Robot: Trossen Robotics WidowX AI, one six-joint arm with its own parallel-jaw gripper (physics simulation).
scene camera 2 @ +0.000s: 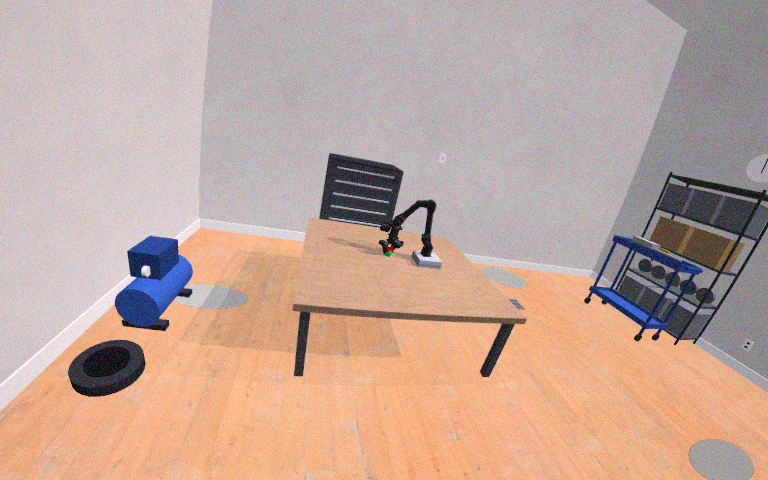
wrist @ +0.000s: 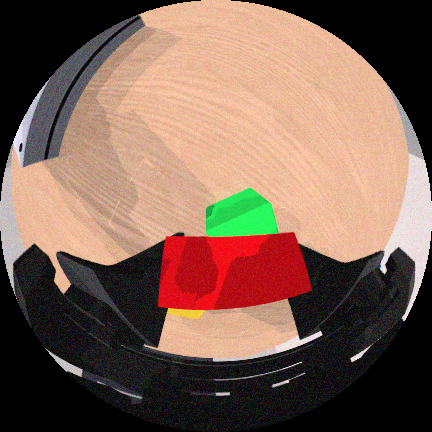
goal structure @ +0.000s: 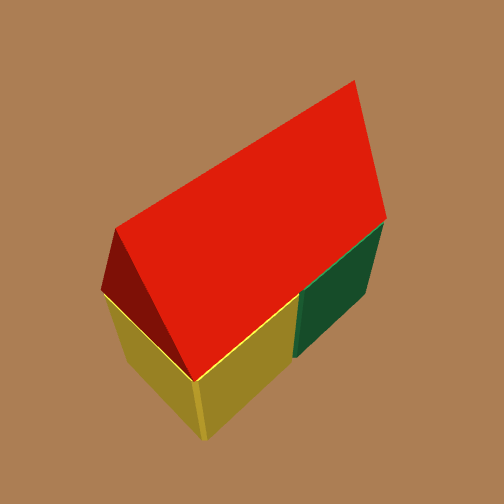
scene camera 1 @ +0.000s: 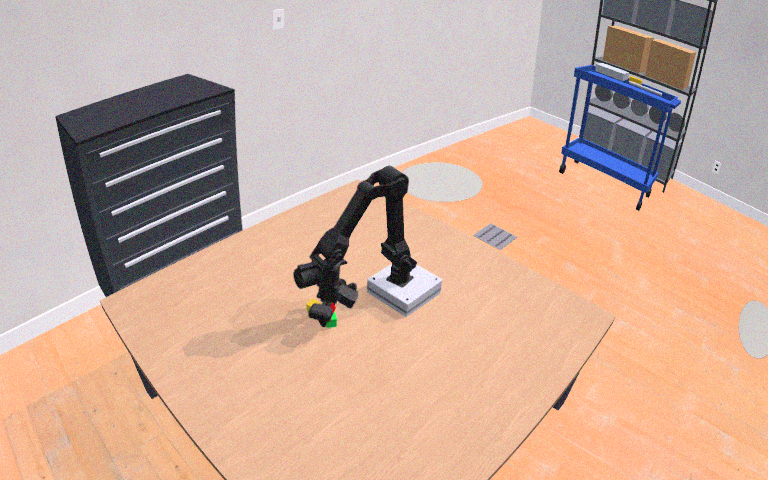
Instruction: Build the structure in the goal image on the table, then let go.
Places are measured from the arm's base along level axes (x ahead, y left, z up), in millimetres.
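Pixels of known places: gripper, between the fingertips: (scene camera 2: 387, 253) (wrist: 228, 239); arm's base, origin of its link: (scene camera 2: 425, 255) (scene camera 1: 400, 278).
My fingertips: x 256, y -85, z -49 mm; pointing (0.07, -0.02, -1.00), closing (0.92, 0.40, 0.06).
Ahead of a thing's pixels: the offset from my fingertips to its top centre. Level surfaces: height alone.
A red block {dx -1, dy -3, dz +56 mm} (scene camera 1: 333, 307) (scene camera 2: 389, 249) (wrist: 235, 270) lies crosswise between the fingers of my gripper (scene camera 1: 334, 304) (scene camera 2: 390, 246) (wrist: 228, 239), one finger against each end, so the gripper is shut on it. A green block {dx -1, dy +15, dz +26 mm} (scene camera 1: 331, 322) (scene camera 2: 388, 254) (wrist: 242, 217) is on the table, partly covered by the red block in the wrist view. A yellow block {dx -11, dy -62, dz +26 mm} (scene camera 1: 310, 305) (wrist: 186, 313) is on the other side of the red one, mostly hidden by it in the wrist view and partly by a finger in scene camera 1. Whether the red block touches either is unclear.
The arm's grey base plate (scene camera 1: 404, 291) (scene camera 2: 427, 260) (wrist: 42, 125) is on the wooden table {dz -7 mm} (scene camera 1: 396, 384) (scene camera 2: 368, 288), close to the blocks. A dark drawer cabinet (scene camera 1: 169, 192) (scene camera 2: 362, 192) and a blue cart (scene camera 1: 611, 161) (scene camera 2: 628, 308) stand off the table.
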